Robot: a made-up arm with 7 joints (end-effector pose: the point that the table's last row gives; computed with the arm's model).
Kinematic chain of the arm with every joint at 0, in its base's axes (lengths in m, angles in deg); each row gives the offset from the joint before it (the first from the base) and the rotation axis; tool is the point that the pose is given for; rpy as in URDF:
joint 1: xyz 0 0 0.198 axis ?
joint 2: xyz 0 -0.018 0.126 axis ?
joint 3: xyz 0 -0.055 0.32 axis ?
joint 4: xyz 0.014 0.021 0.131 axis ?
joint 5: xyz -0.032 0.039 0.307 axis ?
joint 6: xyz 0 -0.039 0.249 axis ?
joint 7: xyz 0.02 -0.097 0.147 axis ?
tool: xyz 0 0 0 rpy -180 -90 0
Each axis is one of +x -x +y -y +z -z.
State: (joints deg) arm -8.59 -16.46 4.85 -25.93 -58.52 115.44 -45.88
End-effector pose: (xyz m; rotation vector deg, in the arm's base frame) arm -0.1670 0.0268 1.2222 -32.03 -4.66 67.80
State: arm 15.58 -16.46 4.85 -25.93 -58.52 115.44 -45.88
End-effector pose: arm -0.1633 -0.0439 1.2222 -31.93 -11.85 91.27
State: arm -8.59 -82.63 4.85 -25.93 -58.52 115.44 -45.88
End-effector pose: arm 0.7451 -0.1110 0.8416 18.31 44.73 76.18
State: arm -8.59 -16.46 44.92 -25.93 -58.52 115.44 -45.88
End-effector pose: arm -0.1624 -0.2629 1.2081 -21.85 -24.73 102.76
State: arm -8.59 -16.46 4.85 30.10 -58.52 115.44 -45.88
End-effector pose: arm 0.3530 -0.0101 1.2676 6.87 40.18 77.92
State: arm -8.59 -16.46 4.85 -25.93 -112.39 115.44 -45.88
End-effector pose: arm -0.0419 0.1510 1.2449 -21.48 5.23 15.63
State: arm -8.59 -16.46 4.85 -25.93 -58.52 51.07 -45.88
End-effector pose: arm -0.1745 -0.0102 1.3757 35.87 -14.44 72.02
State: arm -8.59 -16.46 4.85 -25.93 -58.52 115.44 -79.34
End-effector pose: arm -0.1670 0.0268 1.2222 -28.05 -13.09 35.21
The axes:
joint 1: +z
joint 2: -y
joint 3: +z
joint 4: +y
joint 5: +z
joint 6: -y
joint 7: +x

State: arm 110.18 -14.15 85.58 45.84 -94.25 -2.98 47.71
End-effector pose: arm -0.3938 0.1197 1.3563 -69.84 -84.37 -55.98
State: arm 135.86 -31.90 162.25 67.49 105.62 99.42 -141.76
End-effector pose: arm 0.0214 -0.2254 1.0601 38.43 -27.62 80.41
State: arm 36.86 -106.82 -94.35 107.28 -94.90 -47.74 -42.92
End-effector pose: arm 0.8005 -0.3313 0.2965 -35.81 -57.29 -93.43
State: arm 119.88 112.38 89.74 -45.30 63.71 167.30 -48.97
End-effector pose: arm 0.6410 -0.4963 0.0647 28.45 22.30 115.57
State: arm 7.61 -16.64 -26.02 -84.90 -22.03 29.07 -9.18
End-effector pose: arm -0.5243 0.1198 0.8714 -13.56 -16.06 143.55
